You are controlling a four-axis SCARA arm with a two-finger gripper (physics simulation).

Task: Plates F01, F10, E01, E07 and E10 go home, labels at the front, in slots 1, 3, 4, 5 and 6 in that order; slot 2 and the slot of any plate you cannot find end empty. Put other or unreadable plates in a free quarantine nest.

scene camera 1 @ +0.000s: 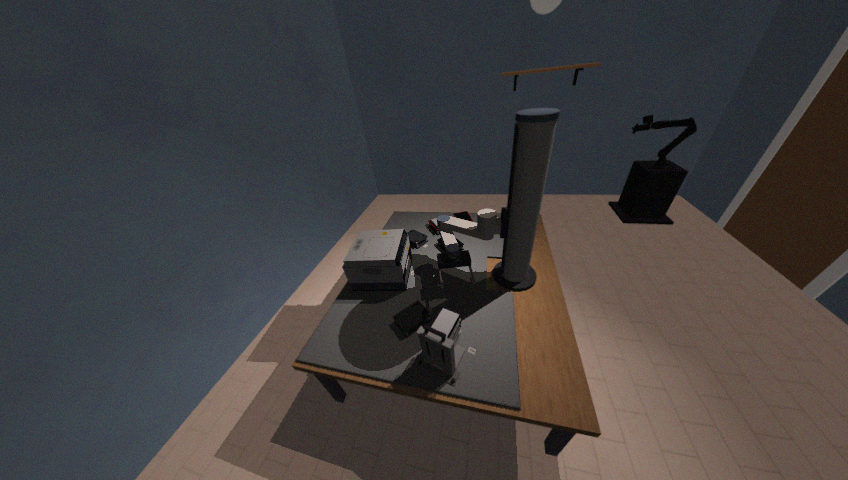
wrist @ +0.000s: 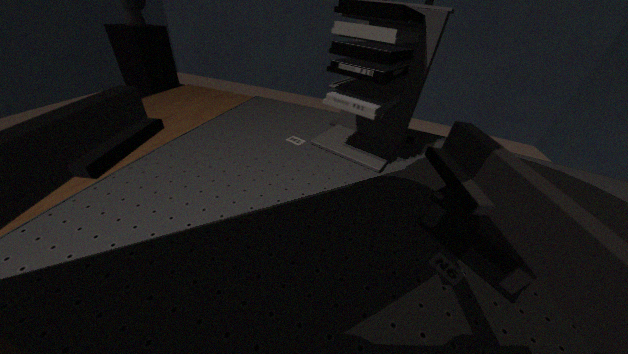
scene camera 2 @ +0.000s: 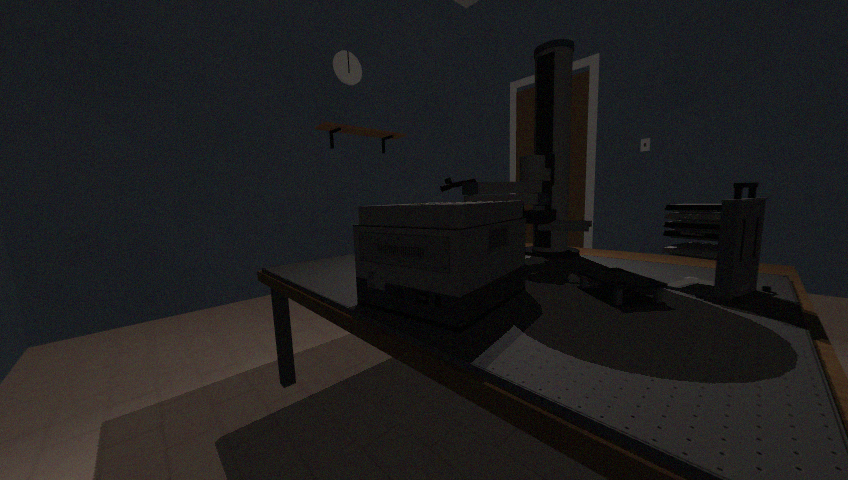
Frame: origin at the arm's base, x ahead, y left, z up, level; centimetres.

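Where they show: gripper, fingertip midpoint: (scene camera 1: 458,284) (wrist: 298,121) (scene camera 2: 590,225); arm's base at its link origin: (scene camera 1: 513,275) (scene camera 2: 549,253).
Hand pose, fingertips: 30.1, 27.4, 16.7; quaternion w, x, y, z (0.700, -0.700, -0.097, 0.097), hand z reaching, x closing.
Things, the pixels of their centre, and the offset from my fingertips, as dx, dy, dz.
- upright rack at the middle of its body: (wrist: 379,71) (scene camera 2: 719,238) (scene camera 1: 441,341) +3.1, +31.3, -1.8
- black plate at the middle of its body: (wrist: 371,67) (scene camera 2: 699,233) +1.9, +27.5, -0.9
- dark low nest N6 at the middle of its body: (wrist: 499,215) (scene camera 2: 617,284) (scene camera 1: 412,317) +22.3, +14.5, -12.6
- boxy grey instrument at the middle of its body: (scene camera 2: 444,250) (scene camera 1: 380,259) +51.6, -17.9, -3.0
- dark nest at the middle of its body: (scene camera 1: 415,238) +40.1, -54.7, -12.4
- label card at the middle of its body: (wrist: 295,140) -9.0, +25.4, -15.4
My gripper (scene camera 1: 456,278) (wrist: 298,121) is open, with nothing between its fingers, above the middle of the table and apart from the rack. The upright rack (scene camera 1: 439,350) (scene camera 2: 739,249) (wrist: 436,37) holds several stacked plates, black and white. In the wrist view, a white plate (wrist: 364,32) sits near the top, a black plate (wrist: 370,69) with a pale label is lower, and a white plate (wrist: 352,105) is at the bottom. Their labels are too dim to read surely. The dark low nest N6 (scene camera 1: 409,319) (scene camera 2: 624,285) stands beside the rack; my right finger partly hides it in the wrist view.
A boxy grey instrument (scene camera 1: 380,255) (scene camera 2: 410,249) stands at the table's side. The arm's column (scene camera 1: 529,190) (scene camera 2: 553,148) rises at the opposite side. Another dark nest (scene camera 1: 416,239) and red-edged items (scene camera 1: 462,215) lie beyond the instrument. A label card (wrist: 295,140) lies by the rack's foot.
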